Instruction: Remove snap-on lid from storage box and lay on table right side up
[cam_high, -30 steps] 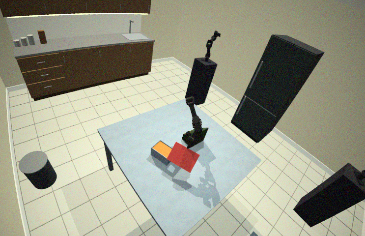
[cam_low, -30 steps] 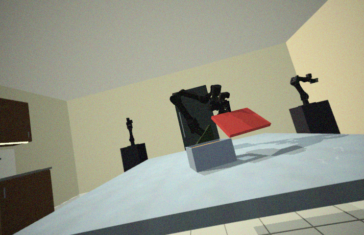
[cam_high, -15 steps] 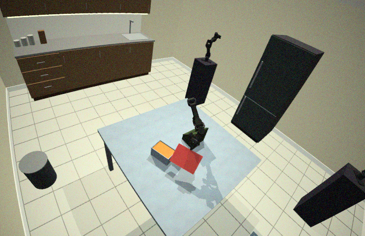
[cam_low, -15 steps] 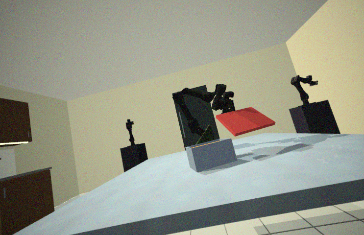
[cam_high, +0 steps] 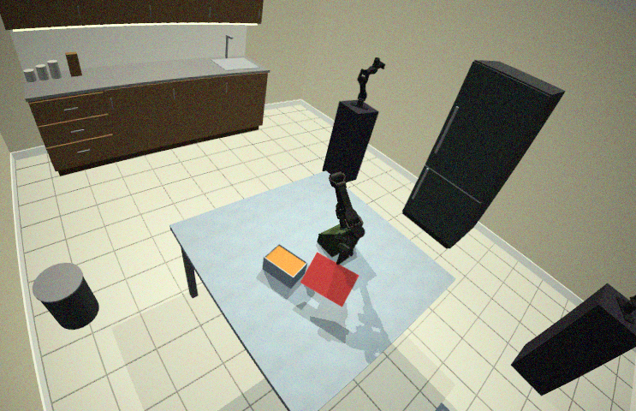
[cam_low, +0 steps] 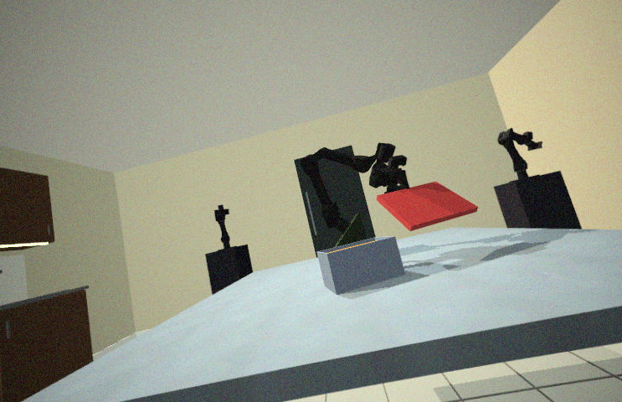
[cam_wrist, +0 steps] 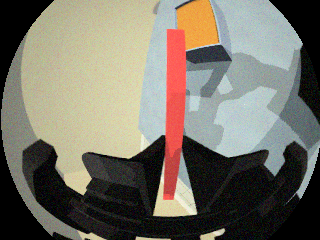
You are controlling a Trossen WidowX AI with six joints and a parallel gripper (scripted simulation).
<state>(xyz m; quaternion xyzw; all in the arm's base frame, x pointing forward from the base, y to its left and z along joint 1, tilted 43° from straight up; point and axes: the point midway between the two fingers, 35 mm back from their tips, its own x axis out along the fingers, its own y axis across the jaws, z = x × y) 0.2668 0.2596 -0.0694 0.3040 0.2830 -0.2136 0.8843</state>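
The red lid is 6 cm ahead of my gripper tip, 3 cm to the left of it and 5 cm below it. From my gripper tip the other things lie so: grey storage box 15 cm ahead, 22 cm to the right, 18 cm below.
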